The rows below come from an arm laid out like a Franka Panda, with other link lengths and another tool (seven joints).
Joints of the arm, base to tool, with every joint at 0 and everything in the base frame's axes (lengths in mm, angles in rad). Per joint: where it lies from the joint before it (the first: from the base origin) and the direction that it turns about. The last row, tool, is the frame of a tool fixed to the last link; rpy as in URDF.
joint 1: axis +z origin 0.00 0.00 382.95
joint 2: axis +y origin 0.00 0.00 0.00
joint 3: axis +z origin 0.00 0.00 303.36
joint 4: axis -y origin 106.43 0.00 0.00
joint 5: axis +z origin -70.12 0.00 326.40
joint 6: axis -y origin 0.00 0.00 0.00
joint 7: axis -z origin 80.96 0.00 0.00
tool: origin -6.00 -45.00 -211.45 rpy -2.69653 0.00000 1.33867
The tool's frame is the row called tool.
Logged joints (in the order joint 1, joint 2, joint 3, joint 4, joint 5, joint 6, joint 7), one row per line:
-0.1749, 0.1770, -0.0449, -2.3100, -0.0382, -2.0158, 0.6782
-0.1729, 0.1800, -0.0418, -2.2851, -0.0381, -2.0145, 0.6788
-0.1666, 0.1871, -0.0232, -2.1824, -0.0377, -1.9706, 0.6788
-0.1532, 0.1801, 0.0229, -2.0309, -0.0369, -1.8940, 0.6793
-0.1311, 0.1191, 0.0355, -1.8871, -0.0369, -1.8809, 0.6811
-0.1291, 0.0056, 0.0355, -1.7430, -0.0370, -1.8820, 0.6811
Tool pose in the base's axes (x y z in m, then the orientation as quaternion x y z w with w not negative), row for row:
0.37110, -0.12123, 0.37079, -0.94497, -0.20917, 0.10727, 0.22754
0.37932, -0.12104, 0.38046, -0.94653, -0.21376, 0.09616, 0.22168
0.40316, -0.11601, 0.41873, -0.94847, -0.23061, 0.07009, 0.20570
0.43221, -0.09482, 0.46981, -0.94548, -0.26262, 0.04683, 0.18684
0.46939, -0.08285, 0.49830, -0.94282, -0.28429, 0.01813, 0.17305
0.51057, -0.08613, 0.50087, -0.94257, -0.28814, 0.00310, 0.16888
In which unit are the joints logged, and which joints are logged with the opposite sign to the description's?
The joints are logged in radians. Opposite sign: joint 2, joint 6.
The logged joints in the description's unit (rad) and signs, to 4 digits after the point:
-0.1749, -0.1770, -0.0449, -2.3100, -0.0382, 2.0158, 0.6782
-0.1729, -0.1800, -0.0418, -2.2851, -0.0381, 2.0145, 0.6788
-0.1666, -0.1871, -0.0232, -2.1824, -0.0377, 1.9706, 0.6788
-0.1532, -0.1801, 0.0229, -2.0309, -0.0369, 1.8940, 0.6793
-0.1311, -0.1191, 0.0355, -1.8871, -0.0369, 1.8809, 0.6811
-0.1291, -0.0056, 0.0355, -1.7430, -0.0370, 1.8820, 0.6811

